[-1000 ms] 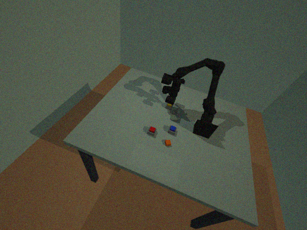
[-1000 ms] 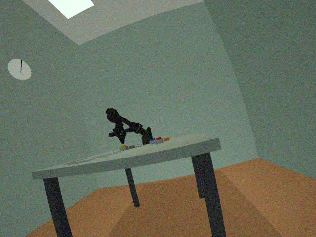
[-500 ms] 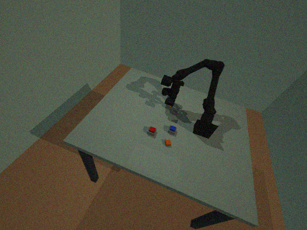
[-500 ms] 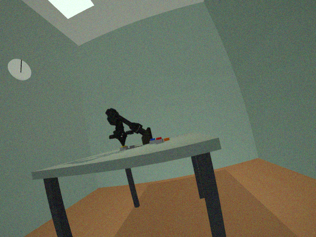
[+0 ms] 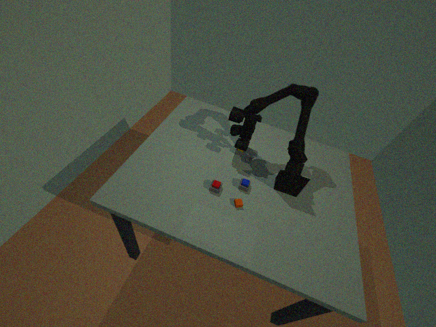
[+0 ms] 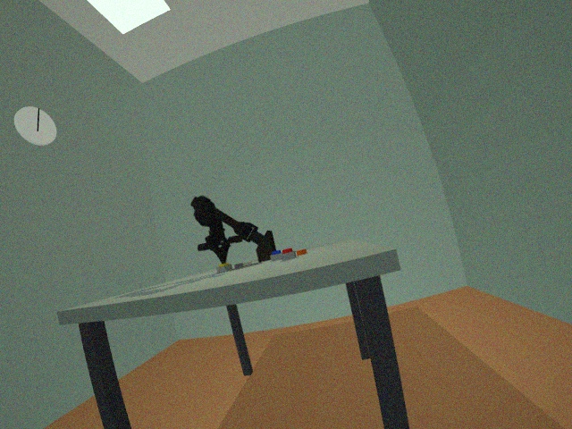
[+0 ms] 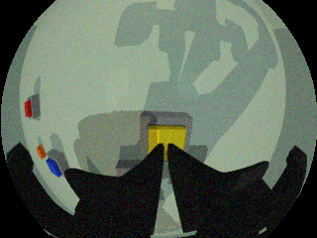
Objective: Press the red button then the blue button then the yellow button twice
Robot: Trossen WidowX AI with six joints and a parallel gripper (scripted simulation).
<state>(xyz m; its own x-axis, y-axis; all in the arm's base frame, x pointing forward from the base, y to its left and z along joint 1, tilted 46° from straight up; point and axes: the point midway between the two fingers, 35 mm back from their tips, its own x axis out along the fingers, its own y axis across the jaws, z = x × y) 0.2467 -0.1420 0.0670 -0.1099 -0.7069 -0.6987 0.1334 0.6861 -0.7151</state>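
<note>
The yellow button is 10 mm below my gripper tip. The rest, counted from my gripper tip: blue button 220 mm to the left, 50 mm behind; grey block 50 mm to the left, 50 mm behind, 20 mm below; red button 270 mm to the left, 80 mm ahead.
</note>
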